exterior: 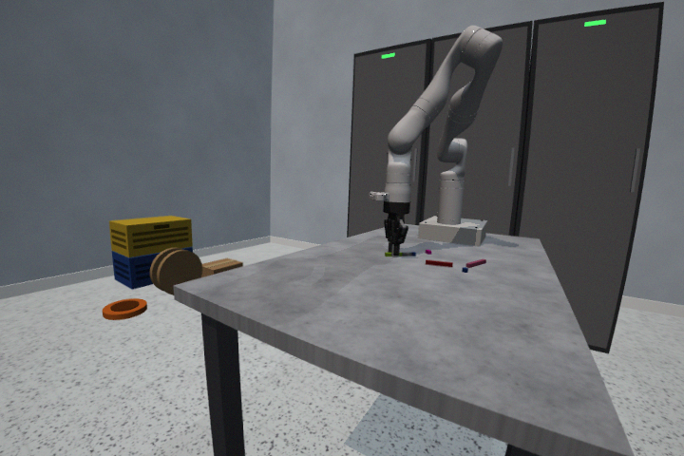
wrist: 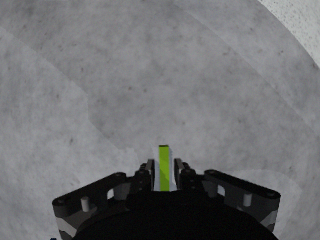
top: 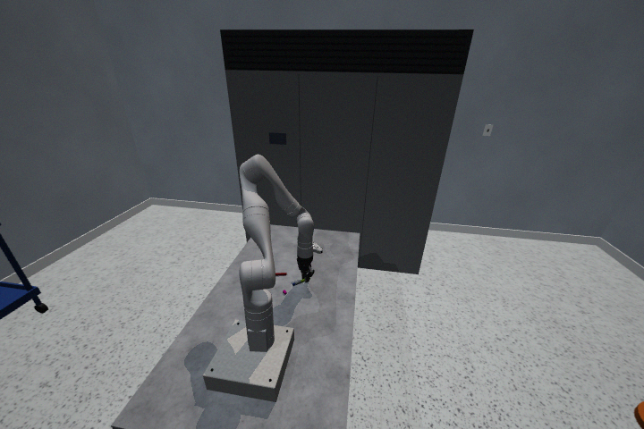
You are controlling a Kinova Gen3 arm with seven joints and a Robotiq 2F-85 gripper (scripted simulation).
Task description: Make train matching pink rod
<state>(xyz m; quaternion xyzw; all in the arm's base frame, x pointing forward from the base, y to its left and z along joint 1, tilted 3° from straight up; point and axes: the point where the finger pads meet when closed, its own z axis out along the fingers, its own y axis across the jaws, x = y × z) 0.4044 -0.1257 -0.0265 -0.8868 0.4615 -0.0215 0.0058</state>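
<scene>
Now: hand 2 cm above the lime rod. Also, from my hand: magenta rod (9 cm behind, 9 cm to the left, 2 cm below); red rod (4 cm ahead, 13 cm to the left, 2 cm below); grey rod (2 cm behind, 3 cm to the left, 2 cm below).
</scene>
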